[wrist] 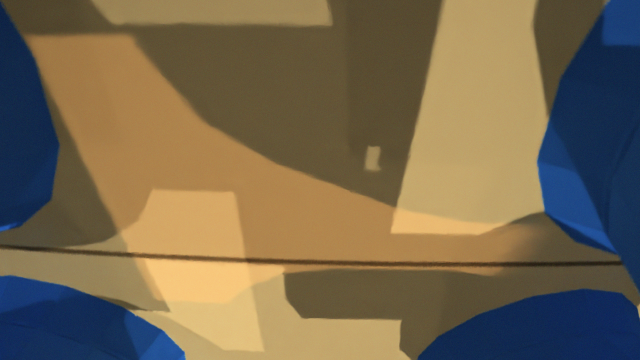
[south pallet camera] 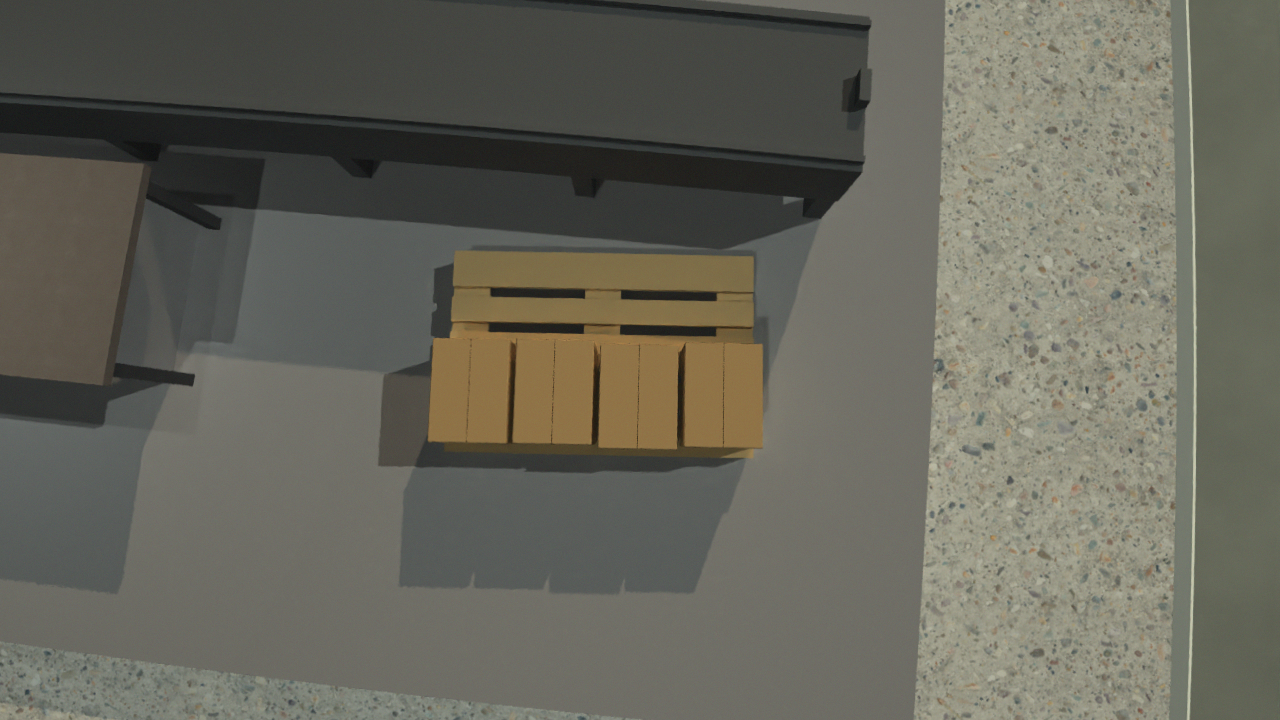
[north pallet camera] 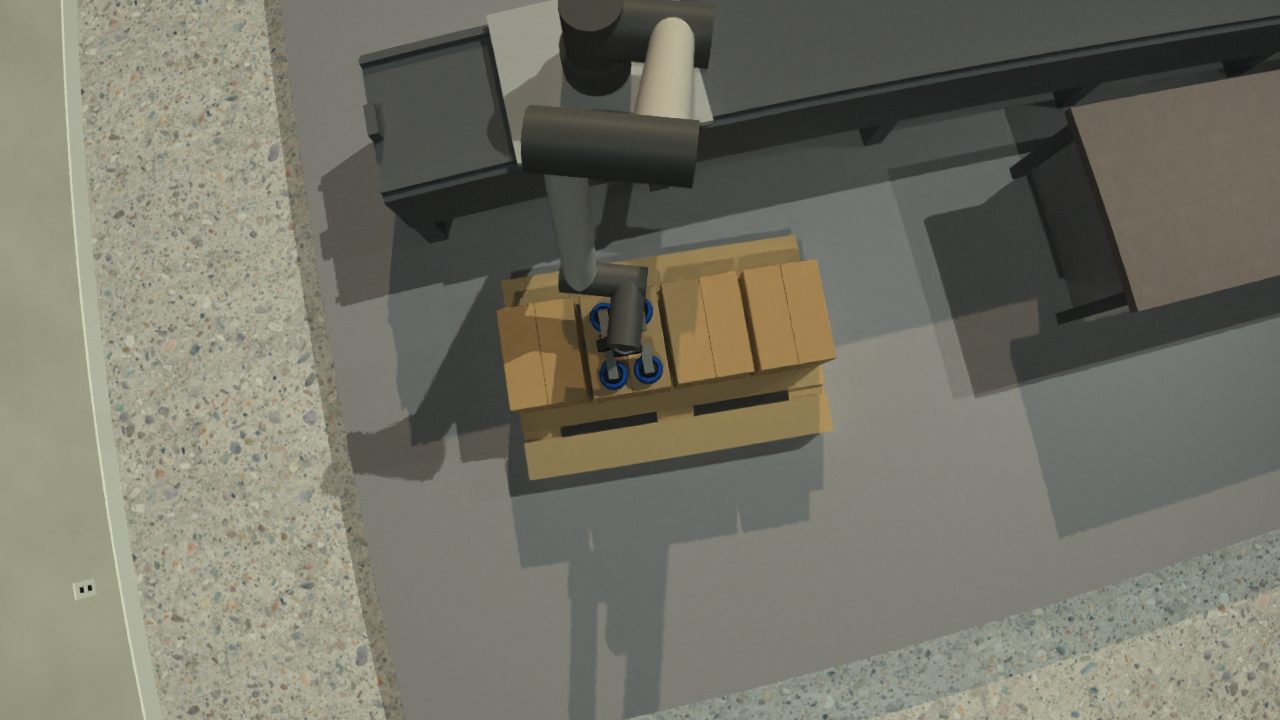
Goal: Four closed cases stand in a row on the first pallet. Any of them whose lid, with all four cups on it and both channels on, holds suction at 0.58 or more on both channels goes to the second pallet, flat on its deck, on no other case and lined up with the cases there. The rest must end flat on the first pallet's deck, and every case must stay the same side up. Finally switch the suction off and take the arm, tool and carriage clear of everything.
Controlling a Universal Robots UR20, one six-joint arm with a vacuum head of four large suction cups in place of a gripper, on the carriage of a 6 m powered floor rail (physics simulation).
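Frame: origin at the arm's base, x down, y left, z ahead, level; millimetres.
Seen in the pictures: hand at its tool point: [wrist: 302, 230]; arm's base at its link origin: [north pallet camera: 597, 65].
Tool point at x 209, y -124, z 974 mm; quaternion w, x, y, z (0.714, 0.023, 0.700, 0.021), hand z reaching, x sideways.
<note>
Offsets run from my tool point to a thing's top centre. Level surfaces: height alone.
Four closed brown cases stand in a row on the pallet [north pallet camera: 680, 436] in the north view: a leftmost case {dz -37, dx -18, dy -306 mm} [north pallet camera: 559, 362], a second case {dz -11, dx -18, dy -3 mm} [north pallet camera: 654, 342] [wrist: 470, 100], a third case {dz +6, dx -18, dy +299 mm} [north pallet camera: 689, 331] and a rightmost case {dz +27, dx -18, dy +601 mm} [north pallet camera: 810, 313]. My vacuum head [north pallet camera: 625, 342] [wrist: 320, 200] is over the second case, its four blue cups spread above the lid and close to it. Cup contact and suction cannot be seen. The wrist partly hides this lid; its dark seam crosses the wrist view. In the south view, several closed cases [south pallet camera: 572, 389] stand in a row on the other pallet [south pallet camera: 599, 271].
The dark floor rail [north pallet camera: 895, 53] [south pallet camera: 447, 80] runs behind both pallets. The arm's light carriage plate [north pallet camera: 528, 80] sits near its end in the north view. A brown table {dx -169 mm} [north pallet camera: 1190, 197] [south pallet camera: 53, 268] stands beside the rail. Speckled low walls [north pallet camera: 196, 358] [south pallet camera: 1056, 358] border the area.
</note>
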